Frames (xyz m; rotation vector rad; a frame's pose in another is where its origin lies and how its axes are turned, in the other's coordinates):
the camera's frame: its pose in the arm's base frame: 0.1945 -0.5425 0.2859 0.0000 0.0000 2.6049
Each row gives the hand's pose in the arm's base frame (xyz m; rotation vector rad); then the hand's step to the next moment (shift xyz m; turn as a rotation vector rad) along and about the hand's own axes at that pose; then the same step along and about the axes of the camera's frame.
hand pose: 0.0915 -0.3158 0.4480 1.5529 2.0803 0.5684
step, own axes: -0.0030 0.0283 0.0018 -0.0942 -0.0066 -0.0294
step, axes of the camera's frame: -0.0176 -0.0161 0.0156 -0.0480 0.0805 0.0317
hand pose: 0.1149 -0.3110 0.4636 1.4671 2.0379 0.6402
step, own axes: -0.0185 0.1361 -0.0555 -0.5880 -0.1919 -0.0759
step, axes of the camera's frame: -0.0439 -0.0479 0.1331 -0.2903 0.5511 0.0197
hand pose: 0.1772 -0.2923 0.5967 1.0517 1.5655 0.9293
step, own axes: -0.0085 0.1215 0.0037 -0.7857 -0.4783 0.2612
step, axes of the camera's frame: -0.0064 -0.0412 0.1145 -0.6827 0.6184 -0.2565
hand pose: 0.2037 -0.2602 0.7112 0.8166 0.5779 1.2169
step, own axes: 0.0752 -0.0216 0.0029 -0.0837 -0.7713 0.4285
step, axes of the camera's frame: 0.0054 -0.0770 -0.0130 -0.7935 -0.1445 -0.3674
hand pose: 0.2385 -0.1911 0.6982 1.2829 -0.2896 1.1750
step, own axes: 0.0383 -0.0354 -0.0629 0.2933 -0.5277 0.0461
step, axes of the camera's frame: 0.0239 -0.0769 -0.0136 -0.3884 -0.4583 -0.0757
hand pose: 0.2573 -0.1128 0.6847 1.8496 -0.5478 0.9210
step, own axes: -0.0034 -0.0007 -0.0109 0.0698 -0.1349 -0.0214
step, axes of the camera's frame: 0.0098 -0.0058 -0.0003 -0.0712 -0.1350 -0.0151
